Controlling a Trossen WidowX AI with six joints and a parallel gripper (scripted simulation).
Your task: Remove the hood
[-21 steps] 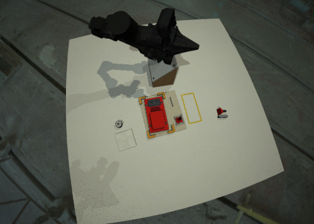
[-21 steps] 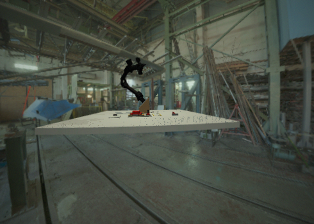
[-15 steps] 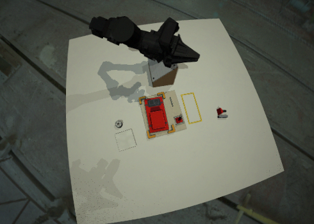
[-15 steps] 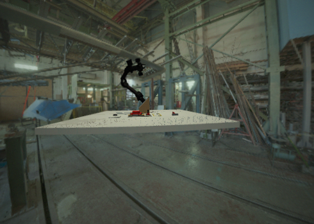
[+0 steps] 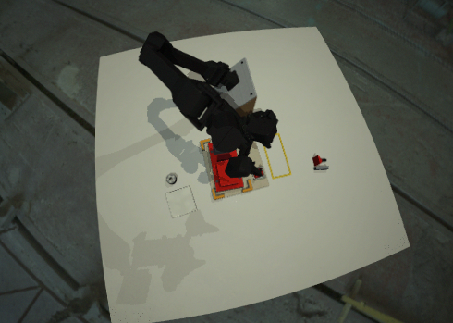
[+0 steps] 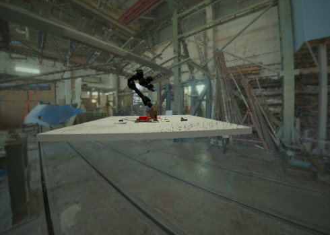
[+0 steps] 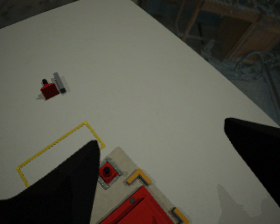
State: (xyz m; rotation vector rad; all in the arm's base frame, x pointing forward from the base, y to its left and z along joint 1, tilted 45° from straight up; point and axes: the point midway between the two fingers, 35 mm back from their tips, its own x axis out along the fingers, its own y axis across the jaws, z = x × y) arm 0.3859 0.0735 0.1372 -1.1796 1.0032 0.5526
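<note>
My gripper tip is now 60 mm past the red hood, 80 mm to the left of it and 270 mm above it.
</note>
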